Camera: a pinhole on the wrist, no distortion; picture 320 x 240 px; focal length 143.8 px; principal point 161.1 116.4 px. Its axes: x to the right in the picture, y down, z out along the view. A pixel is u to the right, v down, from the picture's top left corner.
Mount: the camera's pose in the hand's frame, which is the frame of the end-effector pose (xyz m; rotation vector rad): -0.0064 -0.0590 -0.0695 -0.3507 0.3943 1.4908
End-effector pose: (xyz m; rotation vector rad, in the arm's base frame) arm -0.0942 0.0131 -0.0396 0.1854 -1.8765 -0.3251
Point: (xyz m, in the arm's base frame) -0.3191 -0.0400 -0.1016
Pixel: 76.1 96.7
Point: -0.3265 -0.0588 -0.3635
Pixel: 10.1 216.5
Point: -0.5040 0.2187 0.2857
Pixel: 200.2 19.1
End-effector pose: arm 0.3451 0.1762 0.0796 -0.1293 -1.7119 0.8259
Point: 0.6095 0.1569 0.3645
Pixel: behind the camera
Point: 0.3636 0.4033 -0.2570
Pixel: outside the picture
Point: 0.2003 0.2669 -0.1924
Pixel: 258.6 183.4
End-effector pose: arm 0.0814 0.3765 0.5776 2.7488 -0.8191 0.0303
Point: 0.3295 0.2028 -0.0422
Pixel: 64.6 57.3
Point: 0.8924 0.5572 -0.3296
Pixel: outside the picture
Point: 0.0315 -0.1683 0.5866
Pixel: 286.7 42.0
